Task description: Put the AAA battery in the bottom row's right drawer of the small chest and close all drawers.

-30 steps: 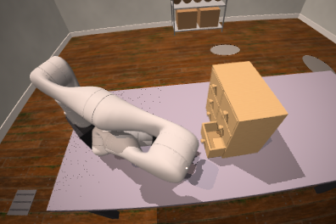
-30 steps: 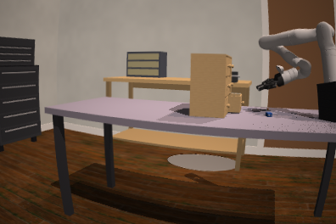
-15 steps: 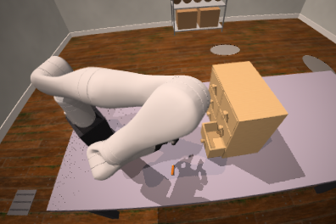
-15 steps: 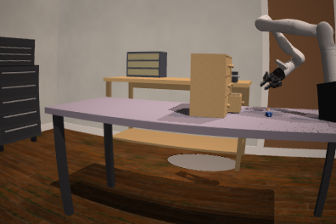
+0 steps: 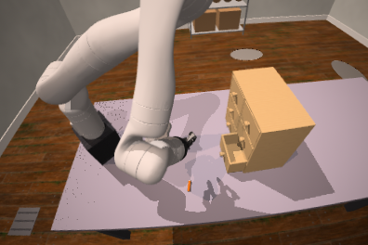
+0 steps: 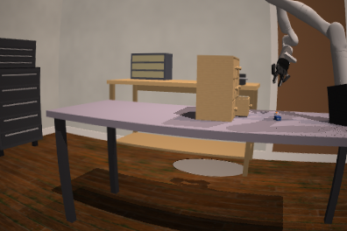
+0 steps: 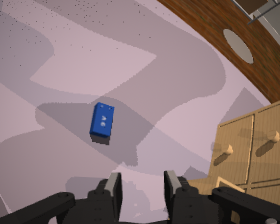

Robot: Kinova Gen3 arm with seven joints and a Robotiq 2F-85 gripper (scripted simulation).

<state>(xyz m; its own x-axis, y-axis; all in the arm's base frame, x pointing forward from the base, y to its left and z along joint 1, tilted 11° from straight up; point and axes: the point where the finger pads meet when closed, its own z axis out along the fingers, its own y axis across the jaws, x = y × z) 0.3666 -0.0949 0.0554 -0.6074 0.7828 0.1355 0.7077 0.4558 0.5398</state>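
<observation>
Right now my hand is 80 mm to the left of the AAA battery and 180 mm above it. Also, from my hand: small blue object (20 mm behind, 120 mm to the left, 180 mm below).
</observation>
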